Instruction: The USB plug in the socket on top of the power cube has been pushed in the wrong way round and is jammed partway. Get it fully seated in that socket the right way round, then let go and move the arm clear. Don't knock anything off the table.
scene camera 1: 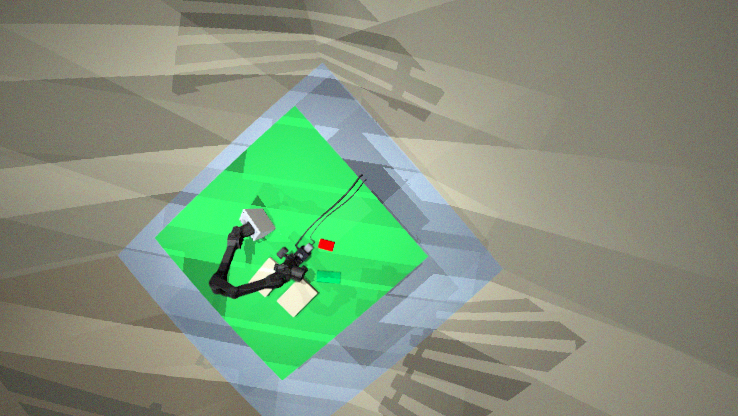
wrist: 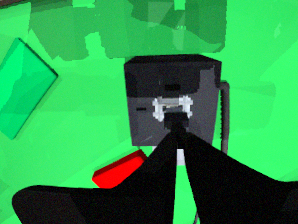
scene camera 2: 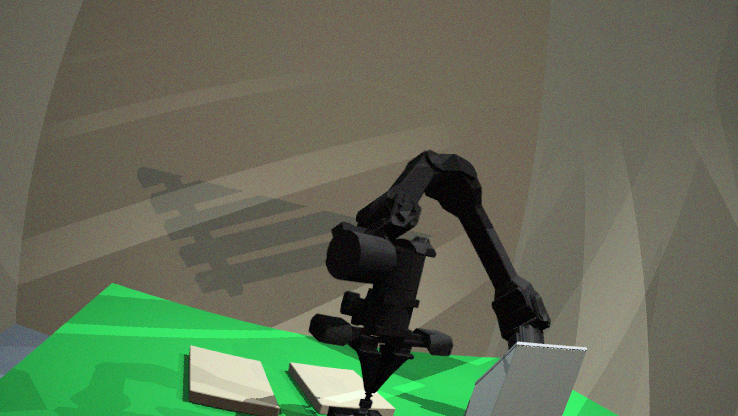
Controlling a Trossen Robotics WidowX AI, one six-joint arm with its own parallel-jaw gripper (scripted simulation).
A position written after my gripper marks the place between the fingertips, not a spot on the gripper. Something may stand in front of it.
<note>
My gripper (scene camera 2: 369,392) carries an usb plug. Also in view: a red block (wrist: 111,175) and a power cube (wrist: 146,77).
My gripper is seen too in the wrist view (wrist: 178,139). Scene camera 2 misses the red block: it is out of frame.
</note>
